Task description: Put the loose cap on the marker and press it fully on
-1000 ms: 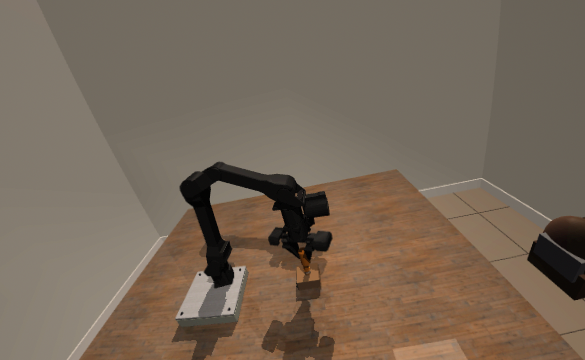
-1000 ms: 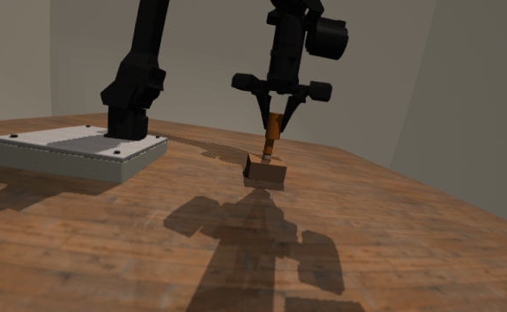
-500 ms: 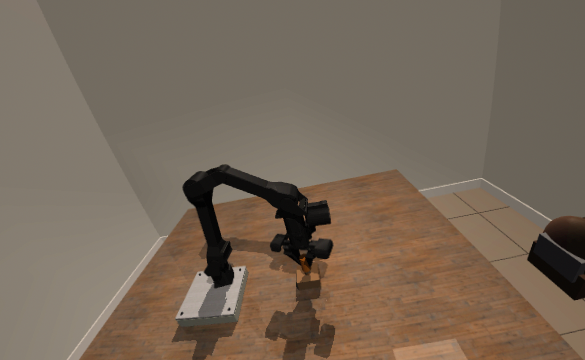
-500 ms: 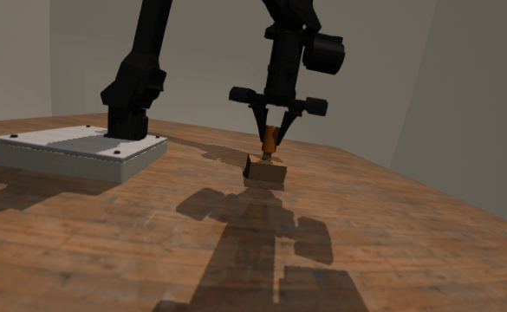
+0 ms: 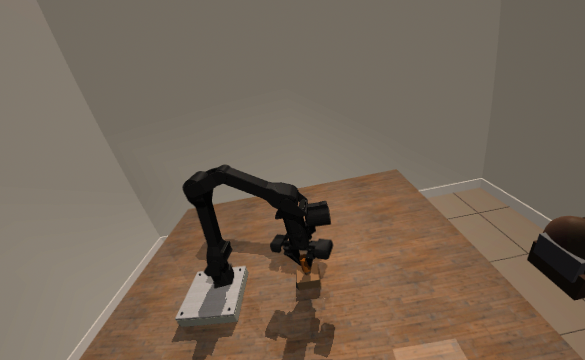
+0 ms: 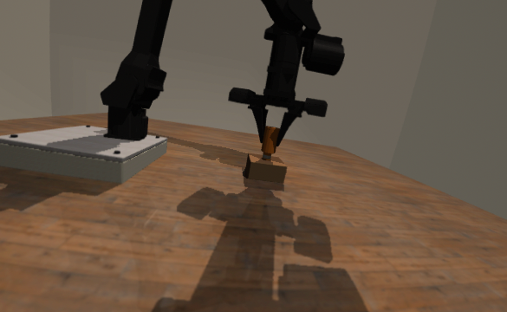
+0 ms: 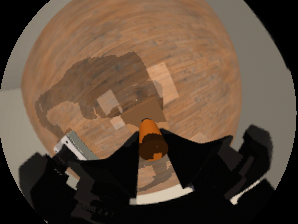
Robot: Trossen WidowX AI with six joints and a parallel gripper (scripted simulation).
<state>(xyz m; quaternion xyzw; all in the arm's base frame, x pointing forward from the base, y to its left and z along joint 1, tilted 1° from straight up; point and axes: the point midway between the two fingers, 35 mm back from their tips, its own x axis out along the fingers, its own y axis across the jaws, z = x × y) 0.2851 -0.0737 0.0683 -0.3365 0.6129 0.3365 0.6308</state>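
Right now the orange cap is 10 mm above my gripper tip. From my gripper tip the other things lie so: wooden holder block (50 mm below).
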